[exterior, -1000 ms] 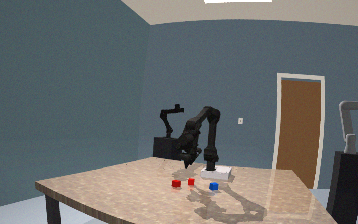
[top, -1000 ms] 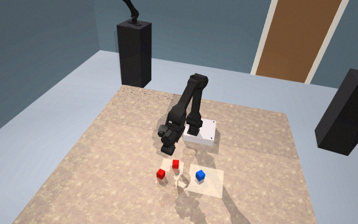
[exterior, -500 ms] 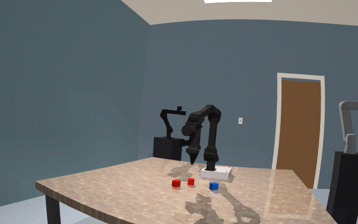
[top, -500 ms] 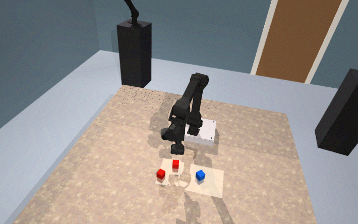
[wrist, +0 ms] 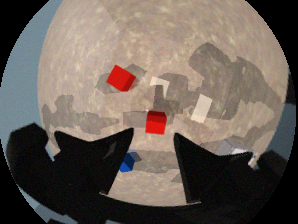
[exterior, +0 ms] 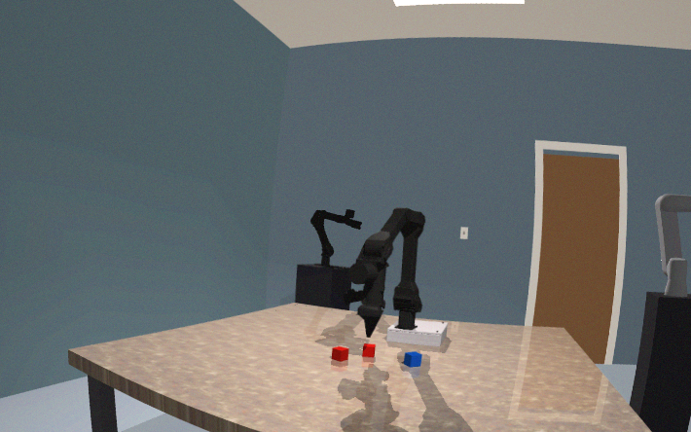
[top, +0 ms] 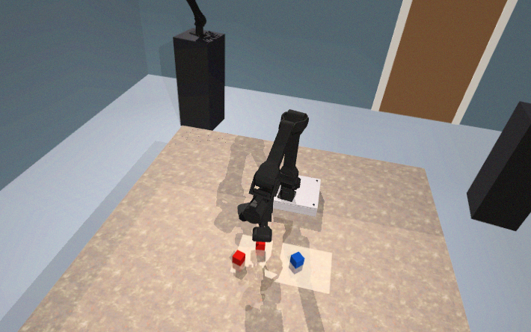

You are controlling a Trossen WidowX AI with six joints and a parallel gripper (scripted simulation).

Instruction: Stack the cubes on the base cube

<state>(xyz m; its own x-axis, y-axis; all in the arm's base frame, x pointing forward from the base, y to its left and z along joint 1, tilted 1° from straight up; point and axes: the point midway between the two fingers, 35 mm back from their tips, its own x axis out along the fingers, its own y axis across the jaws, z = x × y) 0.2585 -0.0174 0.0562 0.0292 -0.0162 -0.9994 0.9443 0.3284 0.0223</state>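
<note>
My gripper tip is now 10 mm short of the blue cube, 140 mm to the right of it and 50 mm above it.
</note>
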